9 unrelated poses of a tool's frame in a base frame.
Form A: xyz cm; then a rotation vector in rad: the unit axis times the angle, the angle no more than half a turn.
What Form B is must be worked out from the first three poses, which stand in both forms.
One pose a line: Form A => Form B
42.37, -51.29, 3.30, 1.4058, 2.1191, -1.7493 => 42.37, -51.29, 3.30, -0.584, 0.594, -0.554, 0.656, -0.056, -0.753
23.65, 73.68, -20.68, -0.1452, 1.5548, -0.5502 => 23.65, 73.68, -20.68, -0.076, -0.420, -0.904, 0.242, 0.872, -0.426
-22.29, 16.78, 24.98, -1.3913, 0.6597, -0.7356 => -22.29, 16.78, 24.98, 0.619, -0.785, 0.016, 0.069, 0.034, -0.997
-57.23, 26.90, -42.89, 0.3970, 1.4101, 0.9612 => -57.23, 26.90, -42.89, -0.120, 0.755, -0.645, -0.324, 0.584, 0.744
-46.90, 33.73, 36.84, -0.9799, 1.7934, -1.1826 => -46.90, 33.73, 36.84, -0.416, -0.892, -0.179, -0.187, 0.276, -0.943
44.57, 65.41, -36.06, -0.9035, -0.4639, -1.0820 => 44.57, 65.41, -36.06, 0.425, -0.553, 0.717, 0.900, 0.176, -0.398
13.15, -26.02, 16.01, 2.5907, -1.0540, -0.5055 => 13.15, -26.02, 16.01, 0.669, -0.713, -0.208, -0.609, -0.687, 0.398
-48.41, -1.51, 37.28, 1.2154, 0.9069, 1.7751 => -48.41, -1.51, 37.28, -0.233, 0.891, 0.389, -0.207, -0.436, 0.876
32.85, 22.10, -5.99, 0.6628, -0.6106, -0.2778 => 32.85, 22.10, -5.99, 0.791, -0.426, 0.439, 0.051, 0.760, 0.648
